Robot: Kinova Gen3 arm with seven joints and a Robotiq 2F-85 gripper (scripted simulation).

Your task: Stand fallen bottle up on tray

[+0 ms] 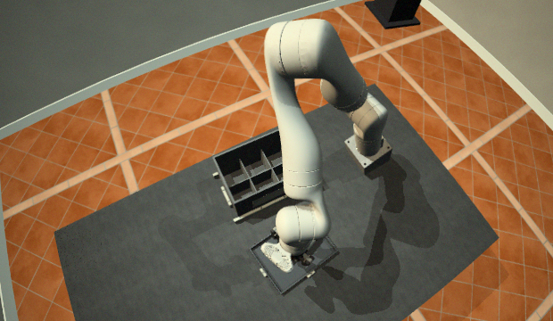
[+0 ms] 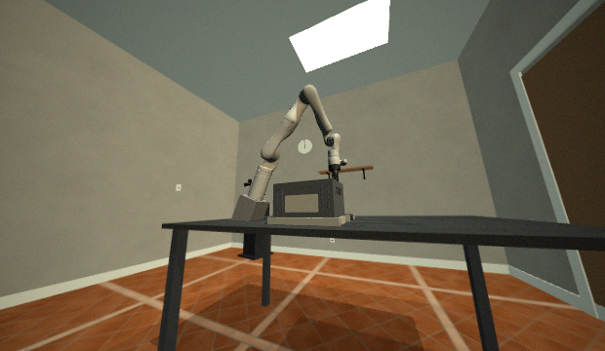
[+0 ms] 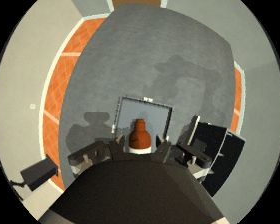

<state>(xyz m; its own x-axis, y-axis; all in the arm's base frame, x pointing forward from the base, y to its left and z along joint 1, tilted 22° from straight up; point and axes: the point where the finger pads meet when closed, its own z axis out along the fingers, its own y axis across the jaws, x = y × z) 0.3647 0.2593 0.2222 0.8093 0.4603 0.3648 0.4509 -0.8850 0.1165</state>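
The brown bottle lies 15 cm below my hand, 5 cm behind it and 2 cm to the right of it. The rest, counted from my hand: dark crate 30 cm to the right, 10 cm below; then dark tray 18 cm below, 3 cm behind, 2 cm to the right.
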